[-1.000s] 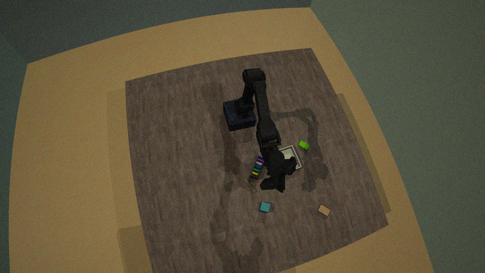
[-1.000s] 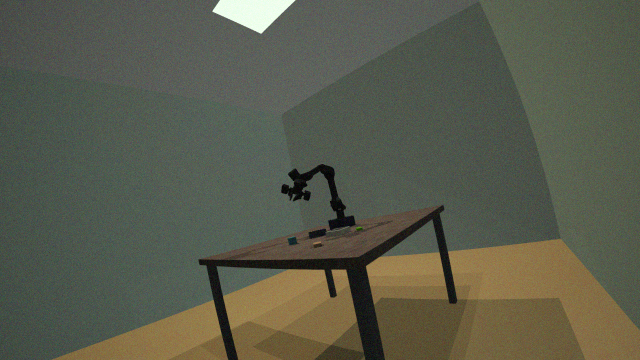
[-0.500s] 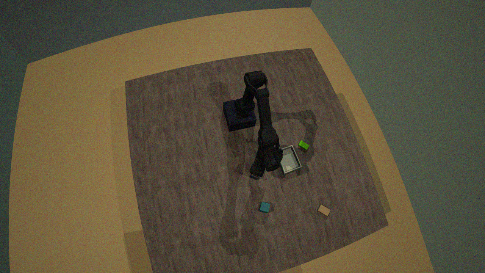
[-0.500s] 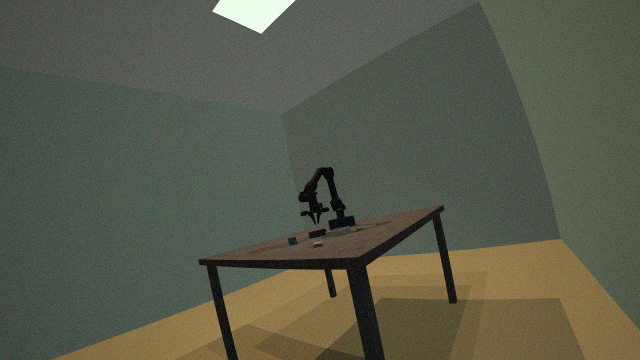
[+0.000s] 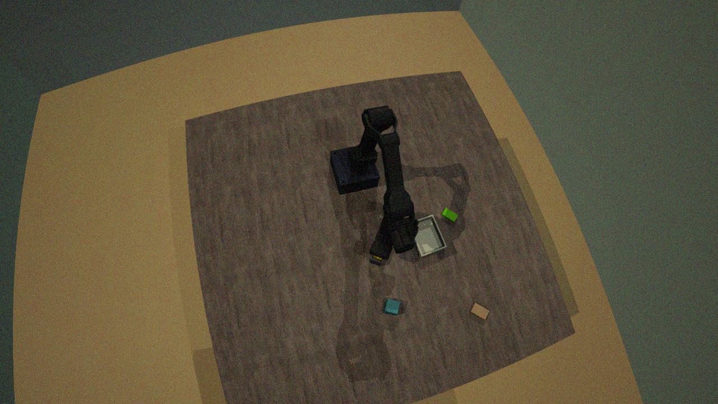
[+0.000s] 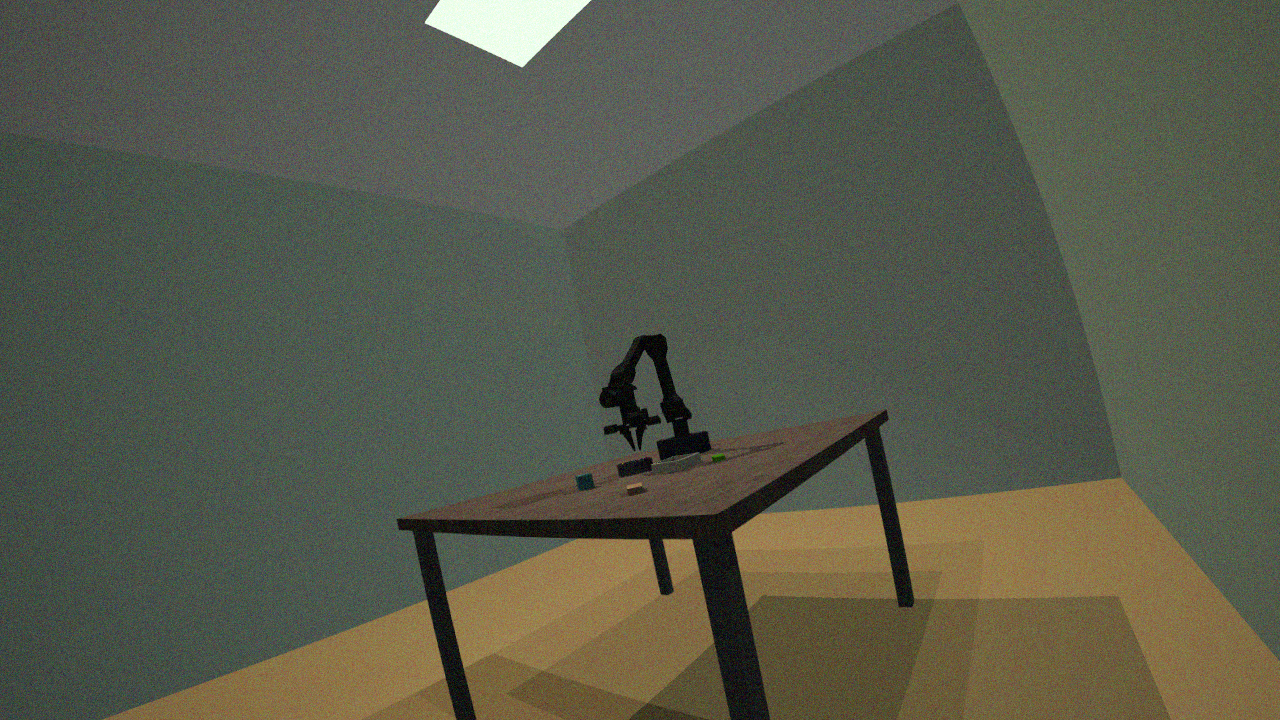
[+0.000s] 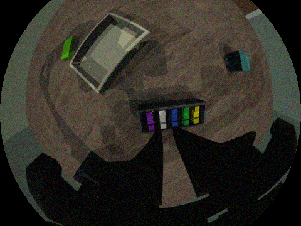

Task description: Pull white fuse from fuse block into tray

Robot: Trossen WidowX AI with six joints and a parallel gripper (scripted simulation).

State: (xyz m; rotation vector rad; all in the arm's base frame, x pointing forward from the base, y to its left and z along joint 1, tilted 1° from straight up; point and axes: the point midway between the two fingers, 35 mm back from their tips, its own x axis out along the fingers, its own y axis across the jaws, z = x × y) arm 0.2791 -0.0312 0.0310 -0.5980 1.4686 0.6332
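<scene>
The white fuse lies 5 cm below my gripper tip. The rest, counted from my gripper tip: purple fuse (1 cm behind, 1 cm to the left, 5 cm below); then green fuse (3 cm ahead, 3 cm to the right, 5 cm below); then blue fuse (1 cm ahead, 1 cm to the right, 5 cm below).
</scene>
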